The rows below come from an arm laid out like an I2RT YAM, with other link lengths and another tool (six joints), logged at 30 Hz.
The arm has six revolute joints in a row. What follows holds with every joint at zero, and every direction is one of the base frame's. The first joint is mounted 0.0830 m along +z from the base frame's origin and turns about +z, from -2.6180 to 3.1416 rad. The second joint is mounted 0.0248 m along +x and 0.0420 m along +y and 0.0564 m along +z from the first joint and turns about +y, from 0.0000 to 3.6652 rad. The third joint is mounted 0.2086 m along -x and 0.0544 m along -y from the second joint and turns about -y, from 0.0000 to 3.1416 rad. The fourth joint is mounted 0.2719 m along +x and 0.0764 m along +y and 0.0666 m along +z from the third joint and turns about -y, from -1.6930 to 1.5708 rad. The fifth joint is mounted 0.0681 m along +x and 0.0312 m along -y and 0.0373 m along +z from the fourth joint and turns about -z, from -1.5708 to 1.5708 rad. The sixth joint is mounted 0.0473 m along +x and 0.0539 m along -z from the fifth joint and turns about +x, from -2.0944 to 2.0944 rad. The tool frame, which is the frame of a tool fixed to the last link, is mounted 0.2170 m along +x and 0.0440 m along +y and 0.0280 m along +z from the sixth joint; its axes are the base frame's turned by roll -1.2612, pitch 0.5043 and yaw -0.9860 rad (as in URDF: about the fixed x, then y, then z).
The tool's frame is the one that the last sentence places.
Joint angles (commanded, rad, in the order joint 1, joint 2, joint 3, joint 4, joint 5, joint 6), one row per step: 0.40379, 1.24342, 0.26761, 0.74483, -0.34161, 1.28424; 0.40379, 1.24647, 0.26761, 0.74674, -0.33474, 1.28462; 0.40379, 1.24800, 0.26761, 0.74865, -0.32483, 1.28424; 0.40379, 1.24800, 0.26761, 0.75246, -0.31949, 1.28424; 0.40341, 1.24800, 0.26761, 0.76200, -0.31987, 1.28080; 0.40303, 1.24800, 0.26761, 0.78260, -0.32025, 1.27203; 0.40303, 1.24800, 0.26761, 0.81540, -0.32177, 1.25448; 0.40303, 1.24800, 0.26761, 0.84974, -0.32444, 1.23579; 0.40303, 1.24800, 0.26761, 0.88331, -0.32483, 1.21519; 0.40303, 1.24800, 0.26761, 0.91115, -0.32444, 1.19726; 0.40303, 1.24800, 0.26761, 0.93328, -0.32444, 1.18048; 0.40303, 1.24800, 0.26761, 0.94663, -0.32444, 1.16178
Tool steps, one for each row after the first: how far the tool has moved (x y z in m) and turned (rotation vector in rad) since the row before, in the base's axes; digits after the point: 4 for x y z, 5 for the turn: 0.0011, -0.0014, -0.0009, -0.00163, 0.00068, -0.00677; 0.0016, -0.0020, -0.0002, -0.00222, -0.00150, -0.00956; 0.0010, -0.0010, 0.0011, 0.00038, -0.00398, -0.00520; 0.0003, 0.0002, 0.0031, 0.00132, -0.01099, 0.00071; 0.0004, 0.0005, 0.0068, 0.00175, -0.02465, 0.00171; 0.0000, 0.0013, 0.0109, 0.00022, -0.04158, 0.00450; -0.0006, 0.0015, 0.0114, 0.00003, -0.04377, 0.00525; -0.0007, 0.0009, 0.0112, -0.00206, -0.04451, 0.00261; -0.0007, 0.0005, 0.0092, -0.00245, -0.03752, 0.00102; -0.0009, 0.0005, 0.0073, -0.00383, -0.03150, 0.00092; -0.0009, 0.0006, 0.0045, -0.00872, -0.02471, 0.00072
